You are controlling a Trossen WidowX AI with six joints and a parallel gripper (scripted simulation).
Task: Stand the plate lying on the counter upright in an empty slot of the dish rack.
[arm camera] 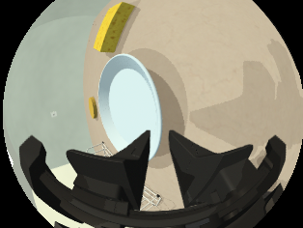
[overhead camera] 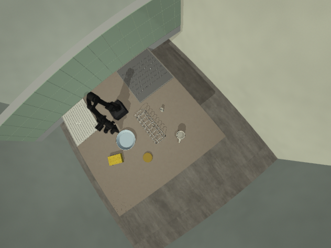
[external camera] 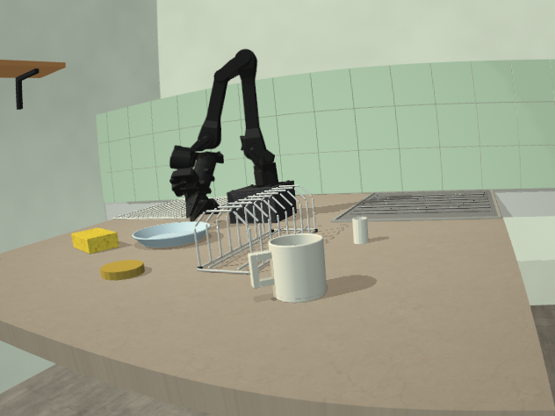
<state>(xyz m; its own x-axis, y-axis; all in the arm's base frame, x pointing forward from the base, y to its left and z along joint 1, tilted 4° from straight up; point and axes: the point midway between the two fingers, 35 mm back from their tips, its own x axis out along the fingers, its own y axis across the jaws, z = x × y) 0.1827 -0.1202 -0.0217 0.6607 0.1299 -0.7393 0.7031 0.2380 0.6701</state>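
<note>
Right now my hand is 12 cm short of the pale blue plate, 5 cm above it and 3 cm to the right of it. From my hand the other things lie so: white drying mat: 38 cm to the right, 32 cm behind, 6 cm below; yellow disc: 37 cm ahead, 15 cm to the left, 5 cm below; small white cup: 49 cm to the left, 5 cm below, 3 cm ahead.
</note>
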